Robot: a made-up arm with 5 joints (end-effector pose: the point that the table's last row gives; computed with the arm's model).
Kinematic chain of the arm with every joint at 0, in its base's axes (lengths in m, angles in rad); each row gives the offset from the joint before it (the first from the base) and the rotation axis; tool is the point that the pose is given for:
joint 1: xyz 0 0 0.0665 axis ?
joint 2: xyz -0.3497 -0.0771 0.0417 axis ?
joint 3: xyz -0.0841 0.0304 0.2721 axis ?
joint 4: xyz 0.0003 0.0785 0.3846 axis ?
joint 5: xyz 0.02 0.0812 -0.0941 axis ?
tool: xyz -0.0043 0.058 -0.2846
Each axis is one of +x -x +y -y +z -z.
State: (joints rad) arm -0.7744 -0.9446 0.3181 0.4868 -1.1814
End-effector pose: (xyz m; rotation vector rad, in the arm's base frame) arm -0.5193 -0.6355 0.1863 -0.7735 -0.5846 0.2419
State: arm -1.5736 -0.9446 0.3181 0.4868 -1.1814
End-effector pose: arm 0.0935 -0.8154 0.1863 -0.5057 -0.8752 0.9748
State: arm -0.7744 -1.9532 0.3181 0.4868 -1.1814
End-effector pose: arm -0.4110 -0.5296 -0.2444 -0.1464 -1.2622 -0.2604
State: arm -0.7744 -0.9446 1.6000 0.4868 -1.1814
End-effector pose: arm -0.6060 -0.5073 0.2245 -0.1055 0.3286 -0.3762
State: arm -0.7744 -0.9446 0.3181 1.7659 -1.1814
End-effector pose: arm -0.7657 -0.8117 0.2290 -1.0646 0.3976 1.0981
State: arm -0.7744 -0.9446 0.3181 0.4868 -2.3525
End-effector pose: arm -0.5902 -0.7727 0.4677 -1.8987 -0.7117 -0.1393
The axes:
joint 1: -z
joint 2: +y
joint 3: -z
joint 4: +y
joint 5: +x

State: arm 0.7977 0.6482 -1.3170 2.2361 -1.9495
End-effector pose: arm -0.0322 -0.1389 0.6265 -0.8147 0.6227 2.8309
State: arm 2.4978 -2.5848 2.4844 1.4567 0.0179
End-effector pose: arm 0.7713 0.5728 -0.2160 0.2694 -2.1123 -0.2952
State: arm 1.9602 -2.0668 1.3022 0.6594 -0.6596
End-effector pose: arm 0.3825 0.5141 -0.1617 -0.4714 -1.5501 -2.2338
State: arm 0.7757 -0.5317 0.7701 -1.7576 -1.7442
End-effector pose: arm -0.7104 0.4046 0.6507 1.4106 0.3311 2.2168
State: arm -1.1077 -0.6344 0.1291 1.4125 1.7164
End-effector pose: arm -0.6752 -0.4980 0.6127 1.1587 1.3121 0.0760
